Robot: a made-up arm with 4 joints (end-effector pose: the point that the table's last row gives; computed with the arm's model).
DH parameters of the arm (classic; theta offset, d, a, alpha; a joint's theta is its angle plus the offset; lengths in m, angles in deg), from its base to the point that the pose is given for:
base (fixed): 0 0 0 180
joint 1: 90 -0.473 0.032 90
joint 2: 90 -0.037 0.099 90
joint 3: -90 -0.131 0.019 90
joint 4: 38.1 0 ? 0
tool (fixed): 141.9 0.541 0 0
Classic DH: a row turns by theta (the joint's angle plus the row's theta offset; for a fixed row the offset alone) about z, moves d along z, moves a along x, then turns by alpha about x.
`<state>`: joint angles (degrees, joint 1 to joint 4).
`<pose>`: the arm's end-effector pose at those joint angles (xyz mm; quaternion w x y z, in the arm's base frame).
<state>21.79 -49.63 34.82 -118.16</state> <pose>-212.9 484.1 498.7 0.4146 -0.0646 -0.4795 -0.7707</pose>
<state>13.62 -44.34 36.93 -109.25</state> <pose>-312.9 433.1 522.3 0.5250 -0.0230 -0.4622 -0.7143</pose>
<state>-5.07 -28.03 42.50 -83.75</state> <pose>-495.6 221.3 580.6 0.7550 0.0848 -0.4091 -0.5053</pose>
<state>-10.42 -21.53 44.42 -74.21</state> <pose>-526.9 135.5 596.9 0.8095 0.1221 -0.3910 -0.4206</pose>
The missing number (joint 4, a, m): 0.1118
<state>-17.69 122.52 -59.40 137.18</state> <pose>507.6 -26.1 523.6 0.3332 -0.5895 0.5379 -0.5022</pose>
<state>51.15 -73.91 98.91 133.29</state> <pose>-436.7 400.2 337.6 0.0915 -0.5916 0.4140 0.6857</pose>
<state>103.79 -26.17 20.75 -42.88</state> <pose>329.3 280.2 734.8 0.3138 -0.2809 -0.0383 -0.9062</pose>
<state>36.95 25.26 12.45 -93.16</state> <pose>-191.3 136.1 940.1 0.3876 0.2416 0.0091 -0.8896</pose>
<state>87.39 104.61 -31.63 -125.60</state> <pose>-444.5 -246.9 613.5 0.0397 0.6648 0.4066 -0.6253</pose>
